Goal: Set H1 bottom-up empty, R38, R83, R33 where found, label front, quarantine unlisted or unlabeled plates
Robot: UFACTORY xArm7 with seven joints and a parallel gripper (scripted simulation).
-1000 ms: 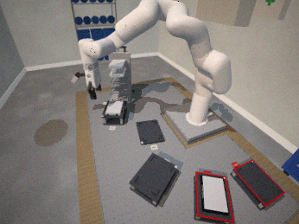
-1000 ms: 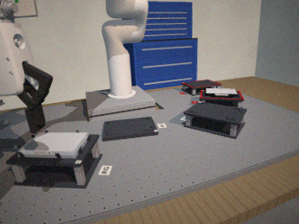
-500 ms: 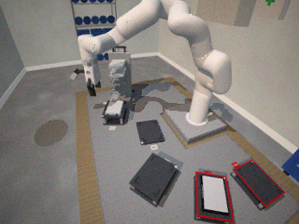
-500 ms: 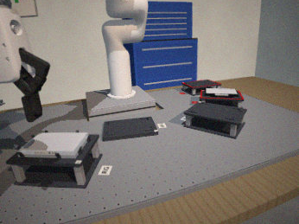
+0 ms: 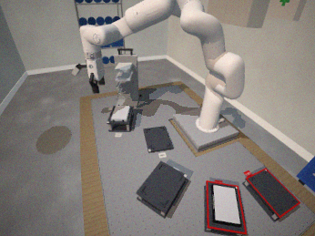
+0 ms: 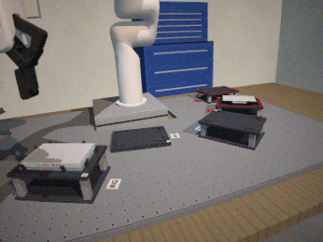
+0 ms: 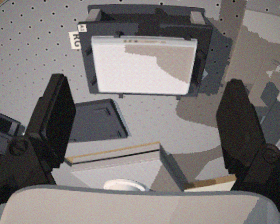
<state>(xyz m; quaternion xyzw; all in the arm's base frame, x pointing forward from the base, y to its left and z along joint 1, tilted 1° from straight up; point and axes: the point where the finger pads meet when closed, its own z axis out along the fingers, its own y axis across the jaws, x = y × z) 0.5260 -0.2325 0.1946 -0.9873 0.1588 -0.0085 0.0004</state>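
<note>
My gripper is now 160 mm above the white well plate, 90 mm past it and 30 mm to the right of it. Also, from my hand: deck label H1 (220 mm below, 120 mm to the right, 40 mm behind); raised regrip nest RG (170 mm below, 90 mm behind, 30 mm to the left); plate labelled R83 (150 mm behind, 140 mm to the right, 10 mm below).
</note>
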